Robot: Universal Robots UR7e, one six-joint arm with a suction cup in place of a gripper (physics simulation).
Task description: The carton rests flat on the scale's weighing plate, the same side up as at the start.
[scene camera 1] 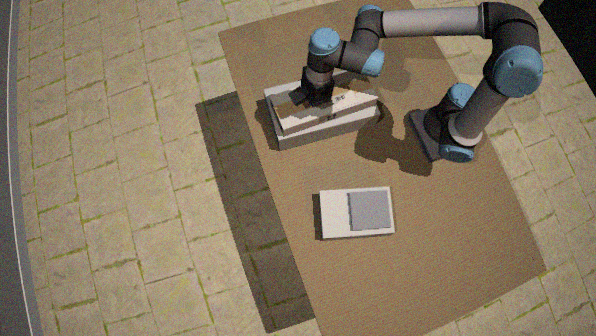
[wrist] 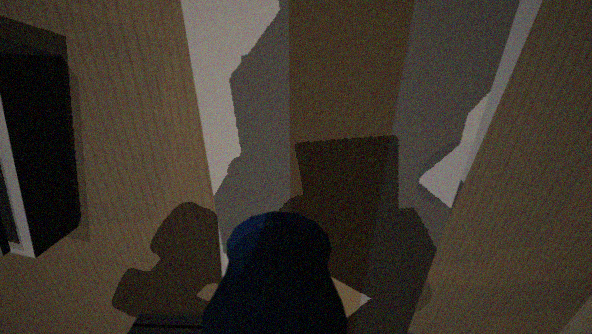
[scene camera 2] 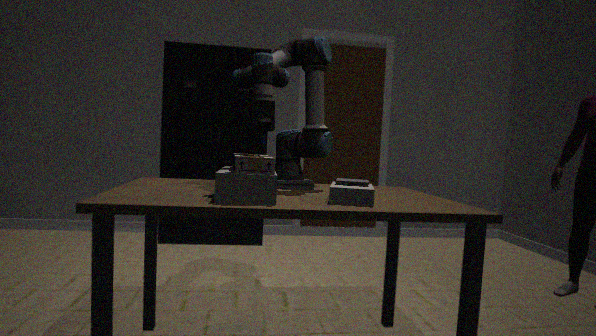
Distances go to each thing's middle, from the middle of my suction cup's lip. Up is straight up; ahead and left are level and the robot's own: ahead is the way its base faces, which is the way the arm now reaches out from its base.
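Labels:
There's a carton (scene camera 1: 352, 92), and my suction cup is 20 mm to the left of it, 50 mm past it and 80 mm above it. The scale (scene camera 1: 362, 212) is 10 mm ahead of my suction cup, 350 mm to the left of it and 170 mm below it.

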